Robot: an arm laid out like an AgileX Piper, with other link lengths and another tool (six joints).
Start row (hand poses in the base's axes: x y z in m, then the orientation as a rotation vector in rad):
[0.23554 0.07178 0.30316 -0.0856 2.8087 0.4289]
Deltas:
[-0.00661 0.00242 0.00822 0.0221 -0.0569 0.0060]
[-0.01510 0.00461 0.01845 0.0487 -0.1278 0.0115]
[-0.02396 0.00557 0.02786 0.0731 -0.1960 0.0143]
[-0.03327 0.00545 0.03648 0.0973 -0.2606 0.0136]
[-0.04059 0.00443 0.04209 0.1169 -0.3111 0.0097]
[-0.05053 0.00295 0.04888 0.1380 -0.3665 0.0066]
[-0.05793 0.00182 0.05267 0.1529 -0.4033 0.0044]
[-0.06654 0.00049 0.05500 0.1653 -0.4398 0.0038]
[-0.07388 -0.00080 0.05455 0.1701 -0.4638 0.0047]
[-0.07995 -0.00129 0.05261 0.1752 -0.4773 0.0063]
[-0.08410 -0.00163 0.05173 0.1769 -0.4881 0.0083]
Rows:
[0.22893 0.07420 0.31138 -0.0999 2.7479 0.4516]
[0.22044 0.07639 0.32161 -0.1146 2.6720 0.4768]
[0.21158 0.07735 0.33102 -0.1250 2.5990 0.4976]
[0.20227 0.07723 0.33964 -0.1298 2.5292 0.5169]
[0.19495 0.07621 0.34525 -0.1288 2.4742 0.5314]
[0.18501 0.07473 0.35204 -0.1294 2.4139 0.5463]
[0.17761 0.07360 0.35583 -0.1294 2.3736 0.5568]
[0.16900 0.07227 0.35816 -0.1318 2.3344 0.5644]
[0.16166 0.07098 0.35771 -0.1356 2.3096 0.5653]
[0.15559 0.07049 0.35577 -0.1386 2.2950 0.5690]
[0.15144 0.07015 0.35489 -0.1423 2.2841 0.5692]

